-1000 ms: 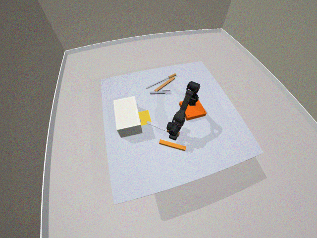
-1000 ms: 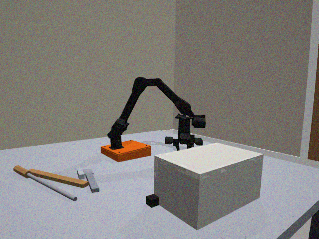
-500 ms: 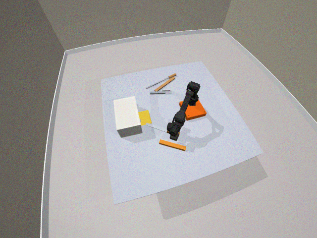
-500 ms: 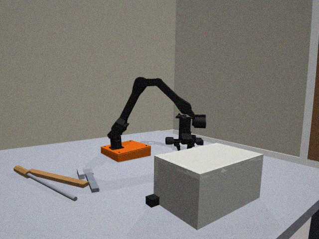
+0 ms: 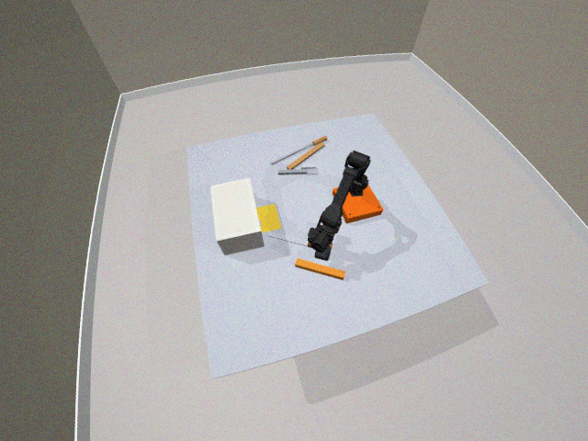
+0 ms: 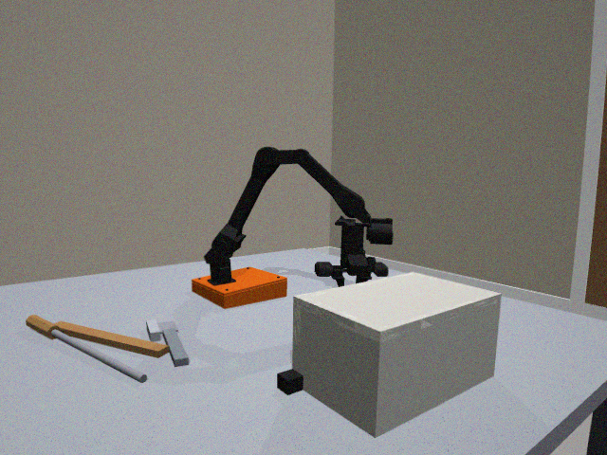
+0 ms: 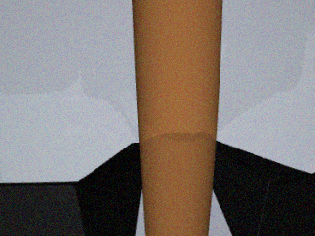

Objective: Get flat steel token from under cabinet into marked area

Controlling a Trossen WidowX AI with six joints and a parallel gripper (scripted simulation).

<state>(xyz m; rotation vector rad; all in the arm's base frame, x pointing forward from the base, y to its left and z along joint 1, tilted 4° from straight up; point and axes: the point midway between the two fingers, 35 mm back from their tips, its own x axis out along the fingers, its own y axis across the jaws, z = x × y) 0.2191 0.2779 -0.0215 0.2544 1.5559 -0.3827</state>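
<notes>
Right now the orange flat bar is 4 cm ahead of my gripper tip, 11 cm to the left of it and 1 cm above it. The rest, counted from my gripper tip: small grey token (30 cm ahead, 17 cm to the right); then wooden stick (1 cm behind, 60 cm to the right).
</notes>
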